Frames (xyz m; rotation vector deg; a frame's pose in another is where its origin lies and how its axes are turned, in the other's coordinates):
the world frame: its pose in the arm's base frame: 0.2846 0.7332 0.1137 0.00 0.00 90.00
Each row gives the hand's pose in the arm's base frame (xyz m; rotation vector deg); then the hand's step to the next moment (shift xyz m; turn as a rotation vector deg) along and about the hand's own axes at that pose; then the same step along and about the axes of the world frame.
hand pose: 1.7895 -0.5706 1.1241 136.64 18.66 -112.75
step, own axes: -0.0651 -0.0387 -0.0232 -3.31 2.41 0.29
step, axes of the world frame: 0.0324 -0.0039 0.0722 -2.87 0.43 2.91
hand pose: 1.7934 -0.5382 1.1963 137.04 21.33 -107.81
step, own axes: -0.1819 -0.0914 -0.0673 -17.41 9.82 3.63
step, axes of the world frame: 0.0765 -0.0025 0.2003 -12.74 4.93 15.04
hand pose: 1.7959 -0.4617 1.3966 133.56 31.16 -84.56
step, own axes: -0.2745 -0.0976 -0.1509 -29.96 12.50 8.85
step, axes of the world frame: 0.1165 0.0361 0.3046 -19.30 12.64 24.50
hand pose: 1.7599 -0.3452 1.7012 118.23 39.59 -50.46
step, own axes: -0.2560 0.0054 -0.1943 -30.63 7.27 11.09
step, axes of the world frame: 0.1111 0.0850 0.2894 -18.34 17.53 21.68
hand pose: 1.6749 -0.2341 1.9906 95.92 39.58 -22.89
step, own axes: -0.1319 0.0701 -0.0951 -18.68 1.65 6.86
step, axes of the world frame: 0.0555 0.0663 0.1545 -10.99 12.46 11.08
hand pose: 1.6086 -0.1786 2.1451 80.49 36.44 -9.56
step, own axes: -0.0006 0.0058 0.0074 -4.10 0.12 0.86
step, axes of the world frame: -0.0061 -0.0046 0.0055 -1.85 3.05 2.20
